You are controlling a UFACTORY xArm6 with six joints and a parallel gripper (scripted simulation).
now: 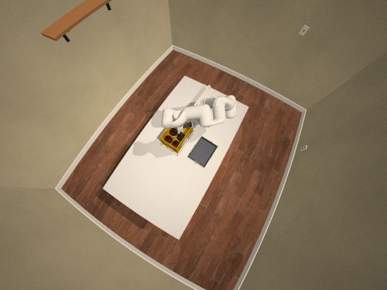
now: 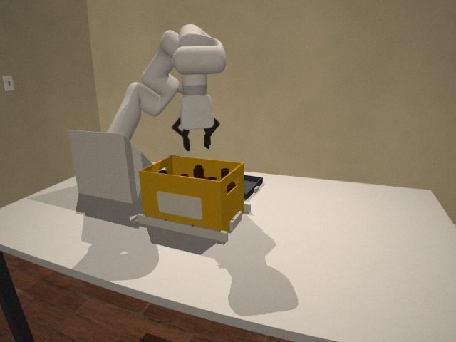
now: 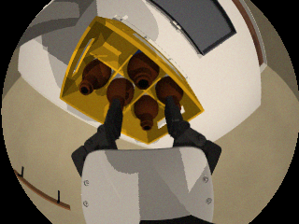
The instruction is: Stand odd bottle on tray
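Now: the yellow crate 4 cm to the right of my hand and 15 cm below it. Also, from my hand: dark grey tray 25 cm to the left, 23 cm below; glass bottle 9 cm ahead, 9 cm to the right, 15 cm below.
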